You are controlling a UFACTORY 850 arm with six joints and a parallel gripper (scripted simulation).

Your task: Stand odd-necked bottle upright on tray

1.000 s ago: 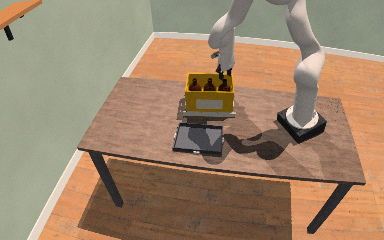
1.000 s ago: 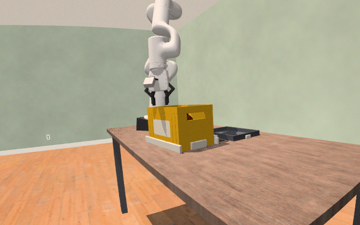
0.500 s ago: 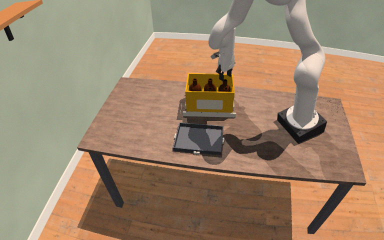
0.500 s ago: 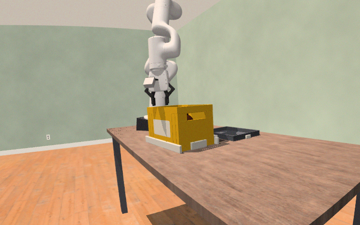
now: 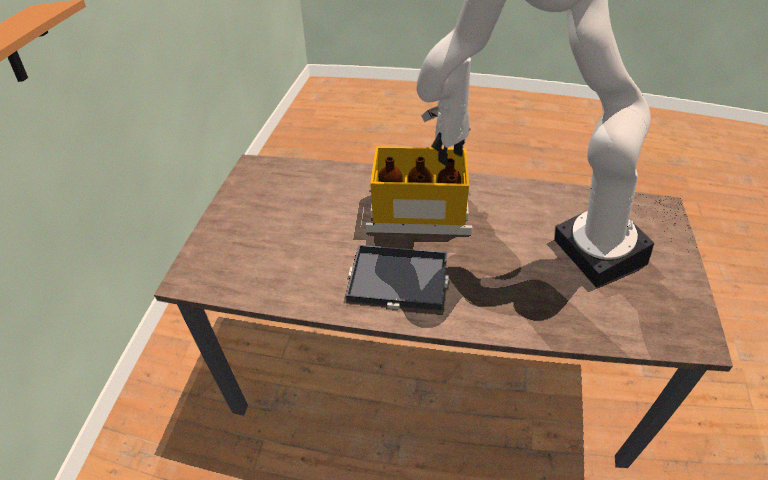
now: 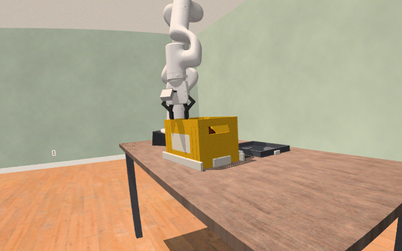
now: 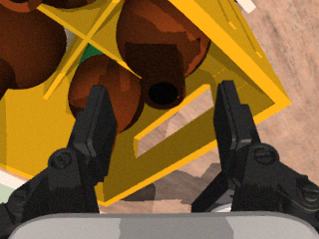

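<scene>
Now: the yellow crate 9 cm ahead of my hand, 4 cm to the left of it and 10 cm below it. The rest, counted from my hand: dark tray 13 cm ahead, 33 cm to the left, 17 cm below.
</scene>
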